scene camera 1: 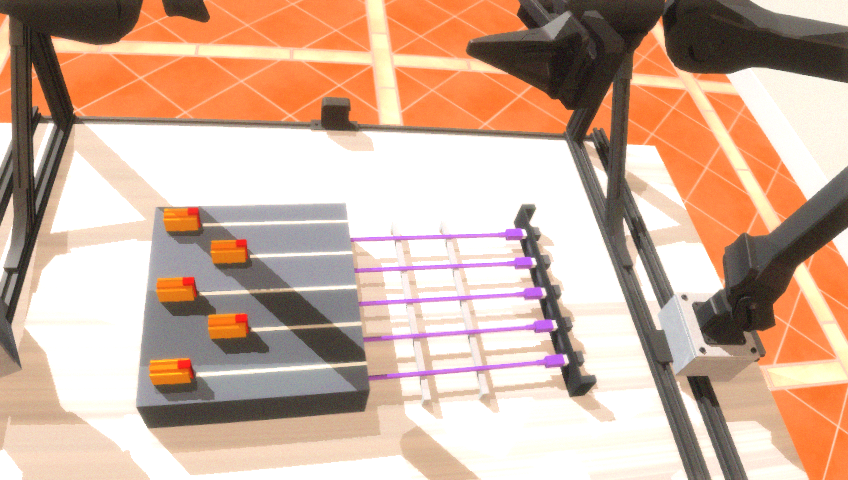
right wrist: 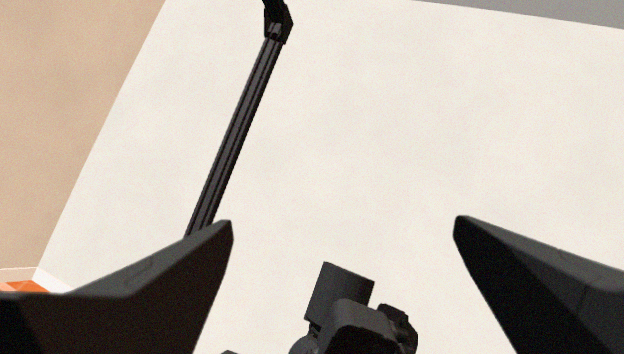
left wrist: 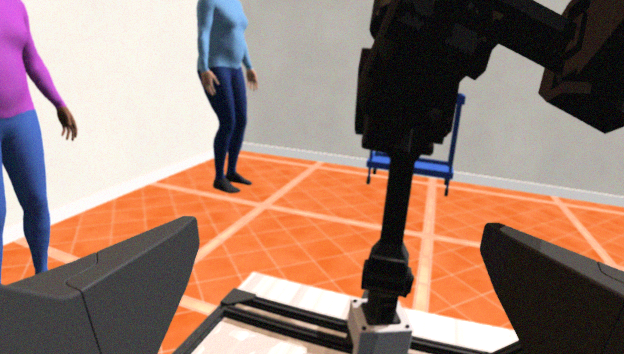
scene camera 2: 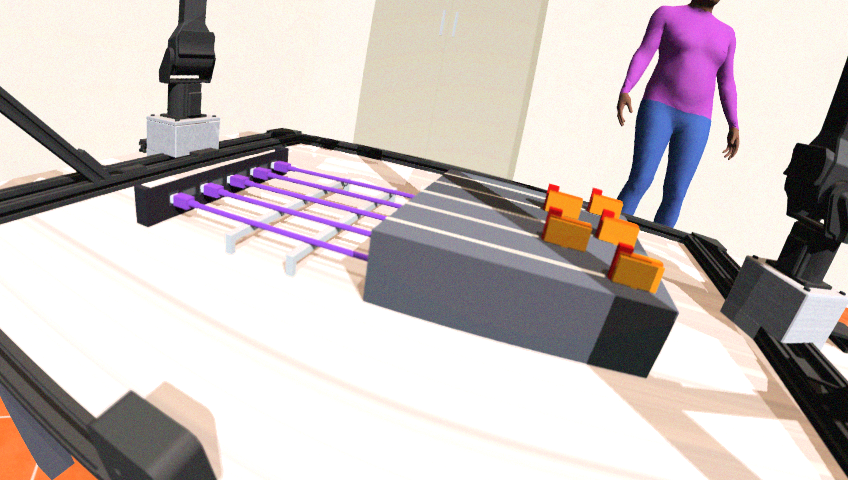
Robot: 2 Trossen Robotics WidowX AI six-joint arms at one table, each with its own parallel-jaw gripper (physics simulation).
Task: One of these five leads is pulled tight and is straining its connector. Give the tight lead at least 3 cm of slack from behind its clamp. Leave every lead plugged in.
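Places are measured from the left arm's base along level axes (x left, y back, z up), in millimetres.
Pixels of known places: left gripper, fingertip midpoint: [scene camera 1: 438, 7] [left wrist: 342, 234]; right gripper, fingertip midpoint: [right wrist: 342, 228]; left arm's base, origin of the base link: [scene camera 1: 718, 323] [scene camera 2: 183, 116]; right arm's base, origin of the base link: [left wrist: 380, 313] [scene camera 2: 797, 275].
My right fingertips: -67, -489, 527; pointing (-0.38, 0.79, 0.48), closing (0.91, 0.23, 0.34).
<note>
Ahead of a thing's pixels: the offset from my right fingertips to its middle, as dx, dy, dz. "spot": to the spot under its first point.
Five purple leads @(spot: +13, +130, -581) [scene camera 1: 452, 300] [scene camera 2: 297, 211] run side by side, all looking straight; I cannot tell which is tight. Their purple plugs @(-5, +248, -582) [scene camera 1: 533, 292] [scene camera 2: 238, 180] sit at the dark connector bar [scene camera 1: 580, 380] [scene camera 2: 148, 205]. The other ends meet a grey block @(+40, -127, -573) [scene camera 1: 255, 398] [scene camera 2: 476, 309]. Pale lines cross its top to several orange clamps with red tabs, such as the nearest clamp [scene camera 1: 170, 371] [scene camera 2: 636, 270]. My left gripper [left wrist: 342, 234] is open and empty, raised beyond the table's far side in scene camera 1. My right gripper [right wrist: 342, 228] is open and empty, facing a pale wall.
Two pale rails [scene camera 1: 416, 339] [scene camera 2: 261, 223] lie across under the leads. A dark frame edges the table, with a small black block @(spot: -324, -39, -562) [scene camera 1: 335, 111] [scene camera 2: 148, 437] on it. Arm bases [scene camera 1: 702, 339] [scene camera 2: 183, 133] stand at the sides. People [scene camera 2: 684, 65] [left wrist: 225, 40] stand beyond the table.
</note>
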